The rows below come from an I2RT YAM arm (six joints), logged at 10 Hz.
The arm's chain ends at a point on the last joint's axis. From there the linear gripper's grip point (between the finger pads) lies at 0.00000 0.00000 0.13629 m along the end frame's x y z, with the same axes.
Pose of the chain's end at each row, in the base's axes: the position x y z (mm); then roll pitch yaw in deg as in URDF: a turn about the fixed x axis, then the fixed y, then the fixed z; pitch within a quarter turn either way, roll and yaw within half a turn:
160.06 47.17 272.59 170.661 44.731 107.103
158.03 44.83 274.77 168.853 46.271 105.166
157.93 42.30 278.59 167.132 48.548 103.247
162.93 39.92 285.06 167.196 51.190 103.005
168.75 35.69 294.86 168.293 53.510 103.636
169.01 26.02 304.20 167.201 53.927 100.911
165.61 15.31 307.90 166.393 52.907 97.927
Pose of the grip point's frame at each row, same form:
209.03 -36.79 177.05 170.661 44.731 107.103
208.74 -41.54 182.34 168.853 46.271 105.166
210.29 -47.68 190.63 167.132 48.548 103.247
215.66 -54.19 201.77 167.196 51.190 103.005
220.92 -62.06 215.50 168.293 53.510 103.636
218.99 -73.74 225.94 167.201 53.927 100.911
211.94 -84.92 228.01 166.393 52.907 97.927

